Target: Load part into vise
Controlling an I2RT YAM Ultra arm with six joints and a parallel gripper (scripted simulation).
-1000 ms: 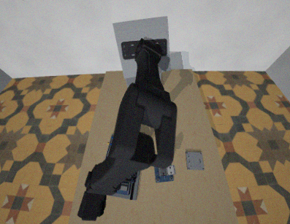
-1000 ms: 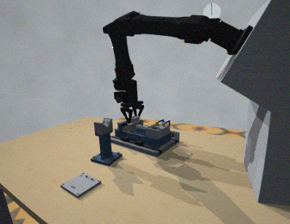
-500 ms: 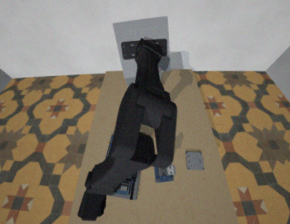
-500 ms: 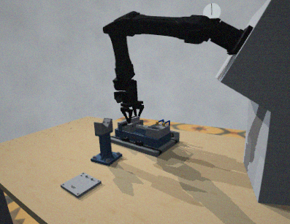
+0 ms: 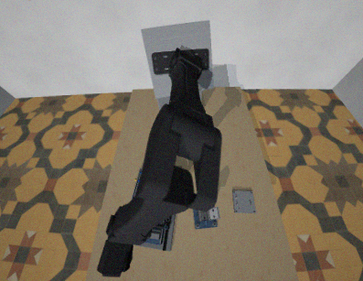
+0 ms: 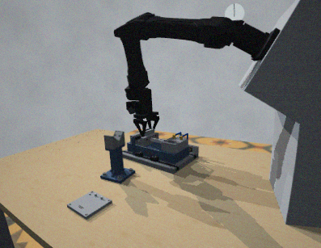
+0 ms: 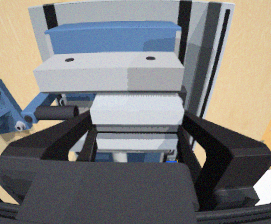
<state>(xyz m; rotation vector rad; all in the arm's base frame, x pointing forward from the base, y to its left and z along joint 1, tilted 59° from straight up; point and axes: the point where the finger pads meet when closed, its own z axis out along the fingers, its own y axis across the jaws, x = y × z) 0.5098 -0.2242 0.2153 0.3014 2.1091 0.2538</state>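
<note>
My gripper is now 10 mm below the part. Also, from my hand: fixed jaw: 30 mm ahead, 20 mm below, 10 mm to the left; moving jaw: 30 mm to the left, 30 mm behind, 20 mm below; work stop: 60 mm to the left, 20 mm ahead, 10 mm below.
</note>
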